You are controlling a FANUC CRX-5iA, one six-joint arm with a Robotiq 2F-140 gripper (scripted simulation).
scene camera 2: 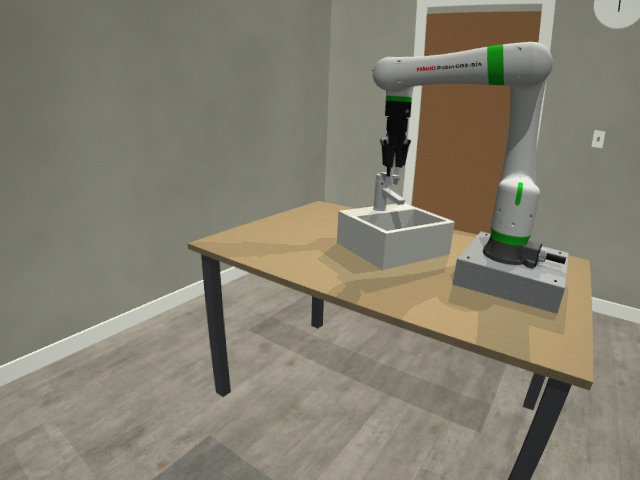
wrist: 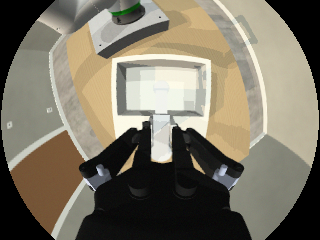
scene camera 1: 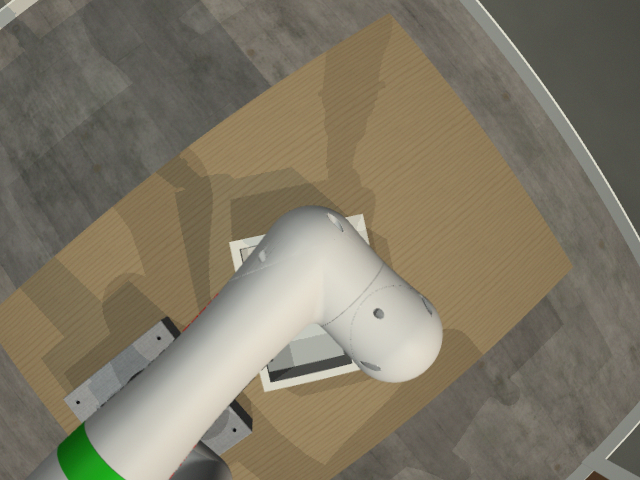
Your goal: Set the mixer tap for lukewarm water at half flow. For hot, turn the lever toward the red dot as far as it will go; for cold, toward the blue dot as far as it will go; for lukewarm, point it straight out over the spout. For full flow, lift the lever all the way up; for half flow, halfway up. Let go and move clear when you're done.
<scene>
The pictures show: the gripper, a white basin and a mixer tap.
The gripper also shows in the wrist view.
</scene>
